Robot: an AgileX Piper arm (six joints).
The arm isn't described. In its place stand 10 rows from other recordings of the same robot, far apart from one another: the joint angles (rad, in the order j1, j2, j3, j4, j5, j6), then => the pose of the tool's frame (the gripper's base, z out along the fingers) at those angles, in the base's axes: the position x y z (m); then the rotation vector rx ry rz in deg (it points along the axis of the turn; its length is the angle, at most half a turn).
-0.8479, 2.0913, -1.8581, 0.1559, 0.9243, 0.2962 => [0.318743, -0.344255, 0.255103, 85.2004, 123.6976, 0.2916]
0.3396, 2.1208, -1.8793, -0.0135, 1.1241, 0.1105 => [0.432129, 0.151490, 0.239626, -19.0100, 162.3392, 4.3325]
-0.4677, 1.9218, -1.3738, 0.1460, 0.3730, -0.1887 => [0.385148, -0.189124, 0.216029, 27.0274, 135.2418, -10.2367]
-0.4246, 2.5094, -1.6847, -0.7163, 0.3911, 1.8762 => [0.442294, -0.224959, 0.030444, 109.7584, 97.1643, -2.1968]
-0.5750, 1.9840, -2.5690, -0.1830, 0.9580, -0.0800 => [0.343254, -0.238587, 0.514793, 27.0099, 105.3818, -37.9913]
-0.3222, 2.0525, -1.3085, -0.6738, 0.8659, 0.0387 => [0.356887, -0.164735, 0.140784, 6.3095, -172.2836, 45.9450]
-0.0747, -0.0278, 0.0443, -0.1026, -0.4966, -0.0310 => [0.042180, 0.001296, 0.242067, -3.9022, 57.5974, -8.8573]
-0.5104, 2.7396, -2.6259, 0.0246, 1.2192, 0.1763 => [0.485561, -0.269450, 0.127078, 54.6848, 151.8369, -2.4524]
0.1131, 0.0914, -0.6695, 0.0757, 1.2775, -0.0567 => [-0.020295, 0.004325, 0.307215, -11.5896, 124.5398, 7.0765]
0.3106, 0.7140, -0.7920, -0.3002, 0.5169, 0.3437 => [0.138016, 0.030335, 0.370675, -6.8126, 108.7262, 7.2400]
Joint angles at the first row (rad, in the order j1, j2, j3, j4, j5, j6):
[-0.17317, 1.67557, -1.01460, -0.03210, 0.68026, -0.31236]
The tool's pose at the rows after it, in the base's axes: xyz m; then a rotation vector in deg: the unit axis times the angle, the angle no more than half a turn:
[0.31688, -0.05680, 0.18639, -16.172, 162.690, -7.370]
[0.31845, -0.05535, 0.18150, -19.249, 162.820, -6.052]
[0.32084, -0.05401, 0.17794, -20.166, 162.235, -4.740]
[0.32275, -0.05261, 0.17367, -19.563, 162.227, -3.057]
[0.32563, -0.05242, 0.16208, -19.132, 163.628, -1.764]
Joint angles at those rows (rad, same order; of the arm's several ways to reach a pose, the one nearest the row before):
[-0.17487, 1.70571, -1.01462, -0.01425, 0.66807, -0.36317]
[-0.17487, 1.72118, -1.01459, 0.01604, 0.66397, -0.42143]
[-0.17489, 1.73358, -1.01461, 0.04806, 0.64817, -0.45629]
[-0.17489, 1.74770, -1.01462, 0.08030, 0.63873, -0.47250]
[-0.17489, 1.78486, -1.01612, 0.09412, 0.63007, -0.47652]

